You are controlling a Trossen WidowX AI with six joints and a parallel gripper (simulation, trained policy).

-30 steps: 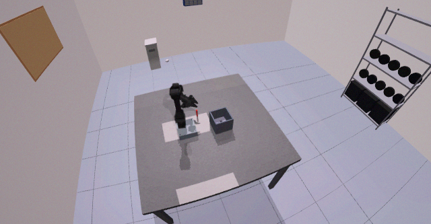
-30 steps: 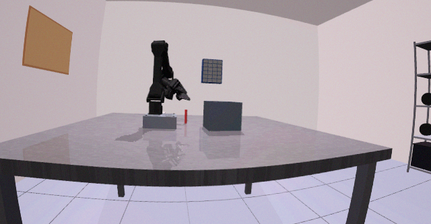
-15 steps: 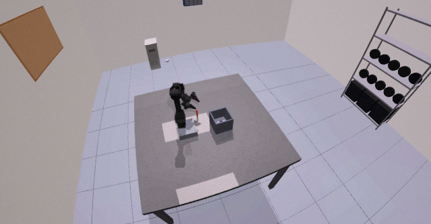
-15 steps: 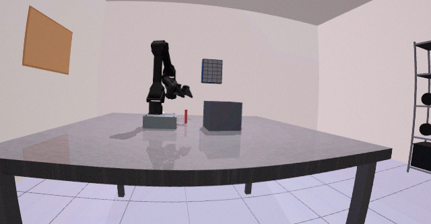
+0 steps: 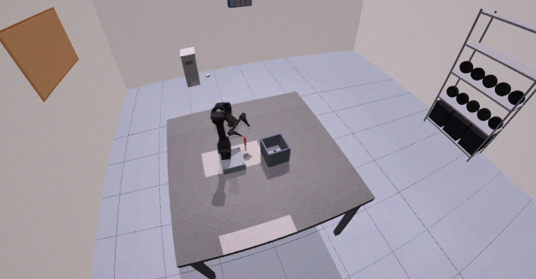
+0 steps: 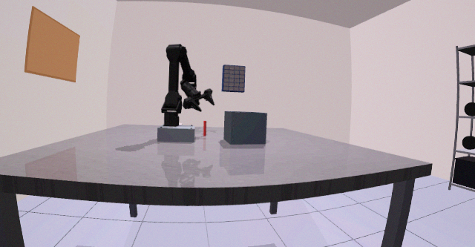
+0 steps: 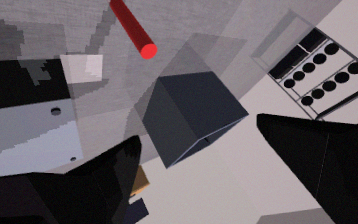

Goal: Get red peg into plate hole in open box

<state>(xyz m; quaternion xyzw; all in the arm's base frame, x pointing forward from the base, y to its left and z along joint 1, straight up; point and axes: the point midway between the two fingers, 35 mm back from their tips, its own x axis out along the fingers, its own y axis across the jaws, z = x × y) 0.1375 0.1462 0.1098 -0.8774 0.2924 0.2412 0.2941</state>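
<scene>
The red peg is 2 cm behind my gripper tip, 1 cm to the left of it and 11 cm below it.
</scene>
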